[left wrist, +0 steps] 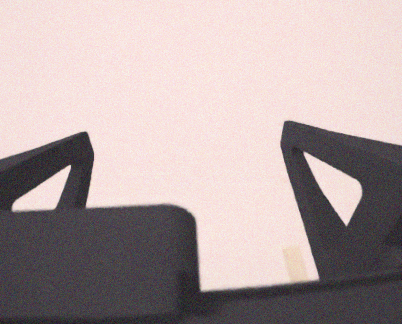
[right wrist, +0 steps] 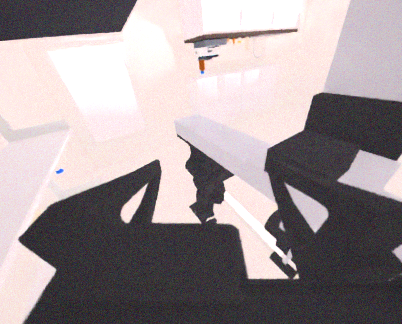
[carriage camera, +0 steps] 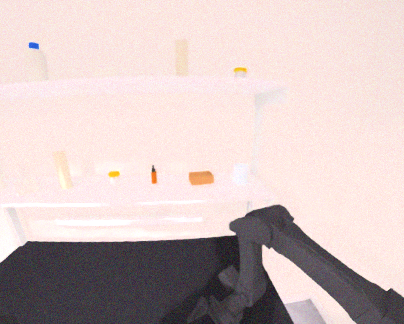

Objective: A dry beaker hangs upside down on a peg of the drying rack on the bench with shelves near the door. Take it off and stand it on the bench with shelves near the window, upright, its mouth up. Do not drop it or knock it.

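Frame: origin at the left arm's base, x ahead, y left, z up, level; millimetres.
Where they show: left gripper, fingertip midpoint: [left wrist: 187, 137] [right wrist: 202, 222]; right gripper, fingertip midpoint: [right wrist: 214, 165]; left arm's base, origin of the base link: [right wrist: 198, 138].
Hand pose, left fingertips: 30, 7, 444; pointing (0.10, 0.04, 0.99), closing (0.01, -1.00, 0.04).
Things, the pixels of their top centre, and the offset from my left fingertips, as dx, dy, dz. "pt": a spot on its surface instead. Level surfaces: height alone.
- dark bench top, its level: dz -819
- lower shelf, its level: dz -362
- orange block, surface spot: [carriage camera: 201, 178] pt +641, -356, -331
- small orange bottle, surface spot: [carriage camera: 154, 176] pt +653, -128, -324
- yellow-lidded jar, surface spot: [carriage camera: 114, 175] pt +622, +57, -307
- pale container, surface spot: [carriage camera: 240, 173] pt +628, -540, -302
- blue-capped bottle, surface spot: [carriage camera: 37, 65] pt +561, +305, +180
The beaker does not show in the three views. The dark bench top [carriage camera: 100, 280] fills the lower part of the carriage view, with the shelves above it at the back. My right gripper [carriage camera: 212, 294] is open, with nothing between its fingers. In the carriage view it hangs over the right part of the bench top. My left gripper [left wrist: 187, 137] is open and empty, with pale wall beyond its fingers. No drying rack or peg can be made out.
The lower shelf [carriage camera: 165, 195] bears an orange block [carriage camera: 201, 178], a small orange bottle [carriage camera: 154, 176], a yellow-lidded jar [carriage camera: 114, 175] and a pale container [carriage camera: 240, 173]. The upper shelf [carriage camera: 125, 85] bears a blue-capped bottle [carriage camera: 37, 65]. A distant orange bottle [right wrist: 201, 65] shows in the right wrist view.
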